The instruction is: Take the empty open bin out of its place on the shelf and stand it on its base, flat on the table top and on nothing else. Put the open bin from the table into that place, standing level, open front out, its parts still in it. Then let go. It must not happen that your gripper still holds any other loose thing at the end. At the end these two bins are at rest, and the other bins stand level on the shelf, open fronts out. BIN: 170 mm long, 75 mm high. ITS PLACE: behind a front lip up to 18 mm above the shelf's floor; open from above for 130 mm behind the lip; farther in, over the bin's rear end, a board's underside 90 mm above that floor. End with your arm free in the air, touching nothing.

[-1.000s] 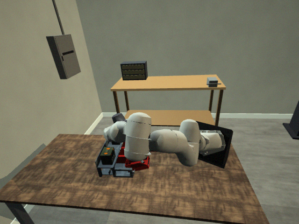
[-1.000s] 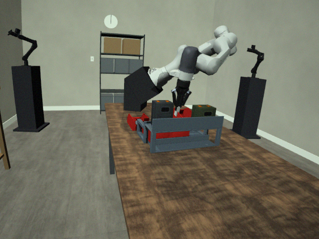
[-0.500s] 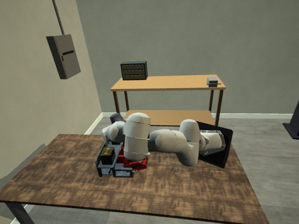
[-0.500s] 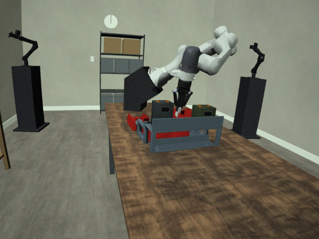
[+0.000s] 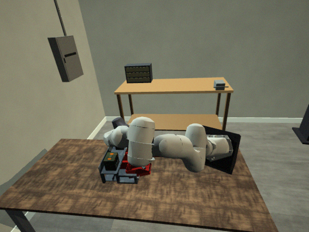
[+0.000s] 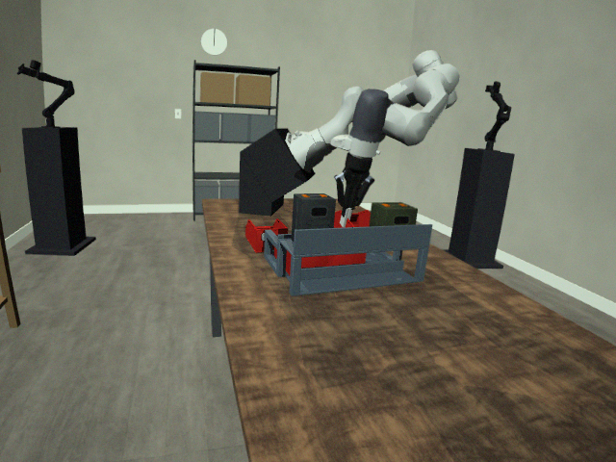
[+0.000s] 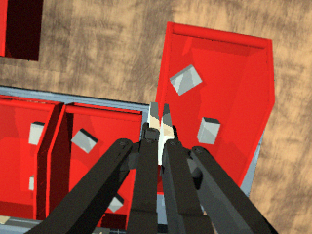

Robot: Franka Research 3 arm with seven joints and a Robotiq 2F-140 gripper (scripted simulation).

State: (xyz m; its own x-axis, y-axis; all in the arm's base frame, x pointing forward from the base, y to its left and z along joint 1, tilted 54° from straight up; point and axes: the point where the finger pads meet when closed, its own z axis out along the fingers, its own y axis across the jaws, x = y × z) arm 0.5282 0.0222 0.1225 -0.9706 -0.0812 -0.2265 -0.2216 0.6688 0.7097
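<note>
Right now the grey shelf floor is 14 cm ahead of my hand, 3 cm to the right of it and 12 cm below it. Round my hand: olive box: 17 cm ahead, 9 cm to the left, 3 cm above; then dark grey box: 22 cm ahead, 14 cm to the right, 4 cm above; then shelf back board: 27 cm ahead, 1 cm above.
</note>
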